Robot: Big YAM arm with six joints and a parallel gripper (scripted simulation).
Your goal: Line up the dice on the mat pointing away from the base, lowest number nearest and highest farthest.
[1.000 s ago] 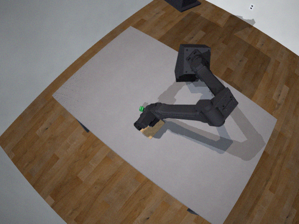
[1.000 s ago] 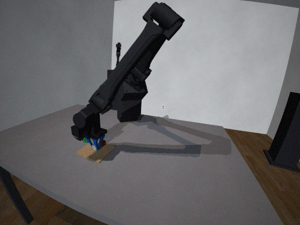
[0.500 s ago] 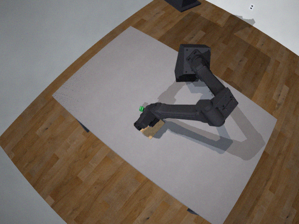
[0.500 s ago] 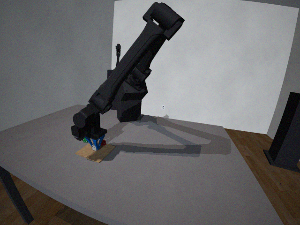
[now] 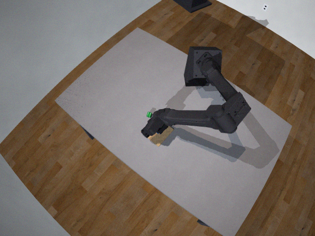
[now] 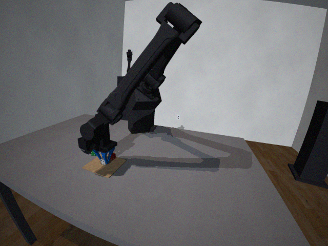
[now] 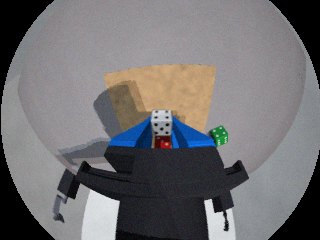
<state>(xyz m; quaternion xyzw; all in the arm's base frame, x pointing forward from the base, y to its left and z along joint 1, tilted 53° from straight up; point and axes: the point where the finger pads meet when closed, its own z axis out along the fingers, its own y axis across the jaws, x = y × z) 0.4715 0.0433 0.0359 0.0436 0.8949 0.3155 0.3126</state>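
The white die lies right at my hand. Round my hand: tan mat 20 mm below; red die 50 mm behind, 10 mm to the right; green die 20 mm behind, 110 mm to the right, 10 mm below.
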